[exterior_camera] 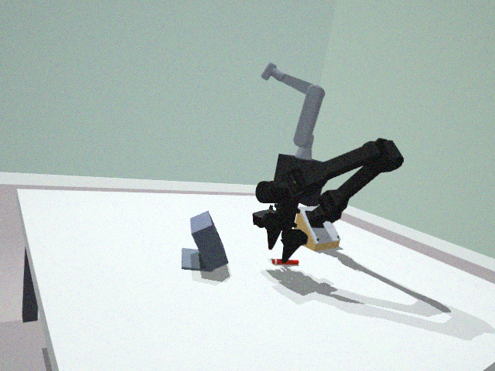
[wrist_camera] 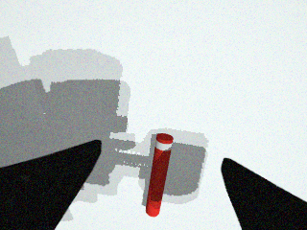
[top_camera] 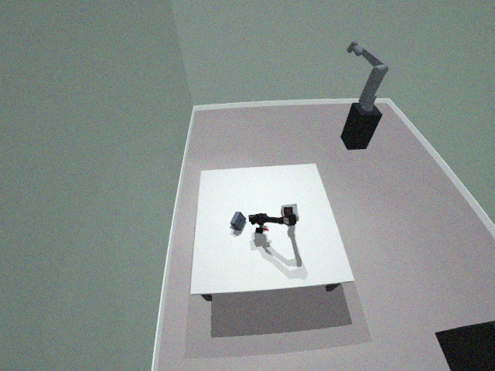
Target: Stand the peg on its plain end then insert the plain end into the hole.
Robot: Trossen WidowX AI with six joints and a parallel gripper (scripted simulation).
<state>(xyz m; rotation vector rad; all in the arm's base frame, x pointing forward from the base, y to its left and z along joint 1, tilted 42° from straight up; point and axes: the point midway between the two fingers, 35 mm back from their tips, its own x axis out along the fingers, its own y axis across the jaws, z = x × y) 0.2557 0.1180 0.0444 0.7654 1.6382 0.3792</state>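
The red peg lies 2 cm behind my gripper tip and 2 cm below it. Round my gripper tip: grey sloped panel 19 cm ahead, 6 cm to the right, 4 cm above.
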